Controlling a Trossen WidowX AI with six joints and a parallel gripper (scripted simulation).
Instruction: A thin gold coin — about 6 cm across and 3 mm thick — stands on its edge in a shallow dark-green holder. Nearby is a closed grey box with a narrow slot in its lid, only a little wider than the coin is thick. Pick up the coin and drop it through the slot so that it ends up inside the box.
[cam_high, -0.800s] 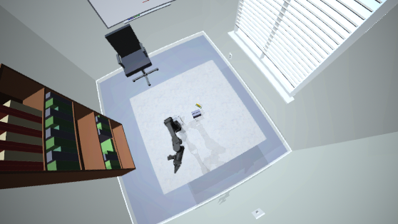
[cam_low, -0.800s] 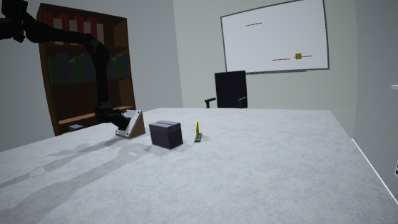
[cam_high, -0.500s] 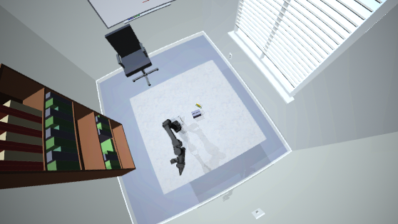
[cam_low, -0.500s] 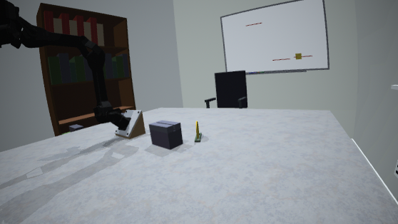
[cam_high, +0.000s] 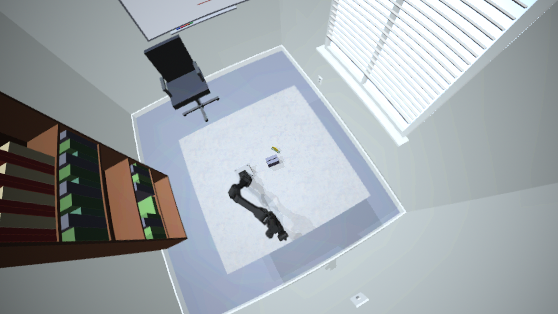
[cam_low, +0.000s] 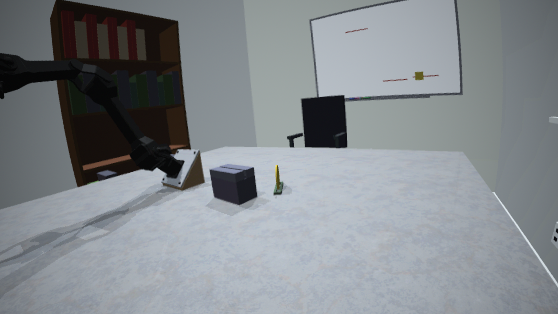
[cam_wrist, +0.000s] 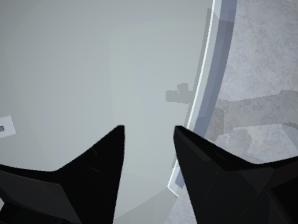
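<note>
Now: the coin 690 mm to the left of my gripper tip, 260 mm ahead of it and 190 mm below it.
</note>
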